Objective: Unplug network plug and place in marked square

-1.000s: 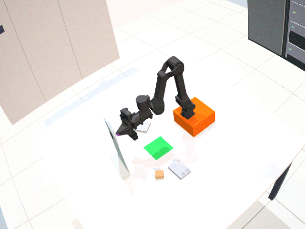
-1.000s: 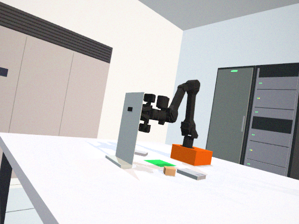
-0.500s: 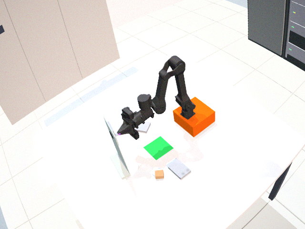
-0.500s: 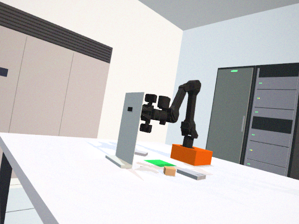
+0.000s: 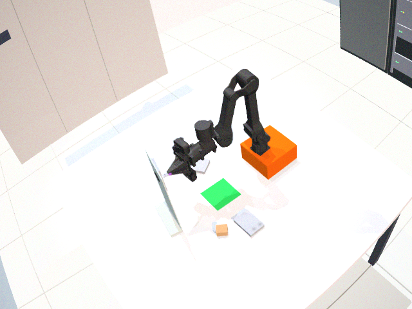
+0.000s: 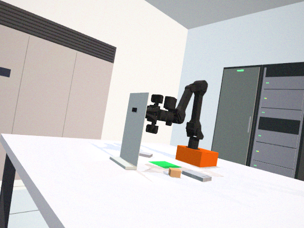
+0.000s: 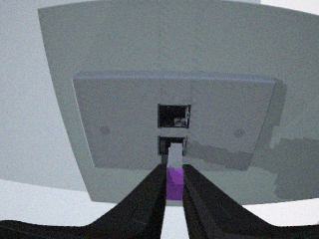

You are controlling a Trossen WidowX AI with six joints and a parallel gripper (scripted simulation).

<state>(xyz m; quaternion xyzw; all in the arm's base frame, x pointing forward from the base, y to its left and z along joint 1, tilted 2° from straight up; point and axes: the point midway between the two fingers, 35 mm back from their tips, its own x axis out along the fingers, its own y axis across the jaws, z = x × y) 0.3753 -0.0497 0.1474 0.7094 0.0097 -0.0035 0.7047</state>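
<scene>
Right now the green square is 240 mm below my gripper tip, 170 mm behind it and 40 mm to the left of it. From my gripper tip the other things lie so: purple network plug: right at my gripper tip; then grey upright panel: 90 mm below, 40 mm ahead, 10 mm to the right; then tan cube: 230 mm below, 190 mm to the left, 50 mm behind.
</scene>
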